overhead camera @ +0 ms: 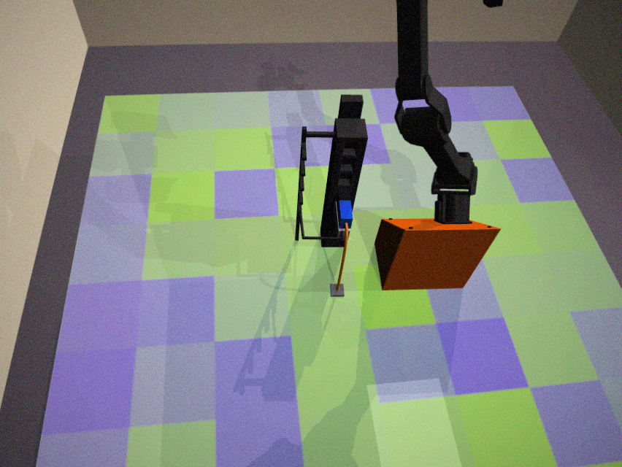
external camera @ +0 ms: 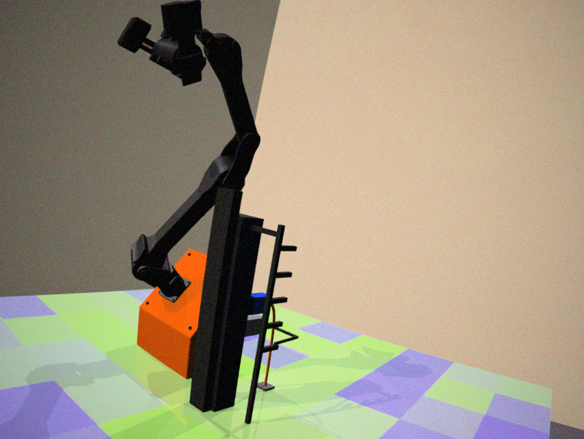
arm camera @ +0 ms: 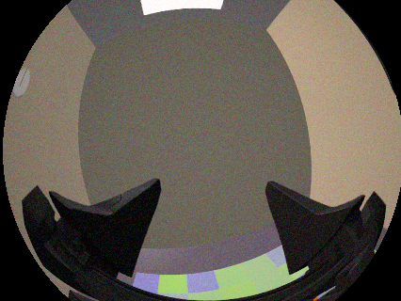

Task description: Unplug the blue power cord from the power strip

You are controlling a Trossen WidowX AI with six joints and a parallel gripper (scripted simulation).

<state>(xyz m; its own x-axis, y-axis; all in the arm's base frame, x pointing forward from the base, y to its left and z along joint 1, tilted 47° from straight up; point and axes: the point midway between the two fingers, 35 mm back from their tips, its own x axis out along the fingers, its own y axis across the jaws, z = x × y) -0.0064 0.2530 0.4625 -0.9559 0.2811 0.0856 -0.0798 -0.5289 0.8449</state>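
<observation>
The blue plug is 46 cm below my gripper tip, 28 cm ahead of it and 15 cm to the left of it.
</observation>
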